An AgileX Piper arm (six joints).
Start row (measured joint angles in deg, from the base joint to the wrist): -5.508 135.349 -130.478 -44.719 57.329 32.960
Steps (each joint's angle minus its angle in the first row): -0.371 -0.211 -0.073 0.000 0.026 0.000; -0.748 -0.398 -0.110 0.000 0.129 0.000; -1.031 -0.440 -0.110 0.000 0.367 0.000; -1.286 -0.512 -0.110 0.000 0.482 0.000; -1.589 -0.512 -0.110 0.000 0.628 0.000; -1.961 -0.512 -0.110 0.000 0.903 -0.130; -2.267 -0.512 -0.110 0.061 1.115 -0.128; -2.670 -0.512 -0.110 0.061 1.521 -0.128; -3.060 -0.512 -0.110 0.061 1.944 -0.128; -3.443 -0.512 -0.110 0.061 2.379 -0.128
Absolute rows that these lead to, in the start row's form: -5.879 135.138 -130.551 -44.719 57.355 32.960; -6.256 134.951 -130.588 -44.719 57.458 32.960; -6.539 134.909 -130.588 -44.719 57.696 32.960; -6.794 134.837 -130.588 -44.719 57.811 32.960; -7.097 134.837 -130.588 -44.719 57.957 32.960; -7.469 134.837 -130.588 -44.719 58.232 32.830; -7.775 134.837 -130.588 -44.658 58.444 32.832; -8.178 134.837 -130.588 -44.658 58.850 32.832; -8.568 134.837 -130.588 -44.658 59.273 32.832; -8.951 134.837 -130.588 -44.658 59.708 32.832
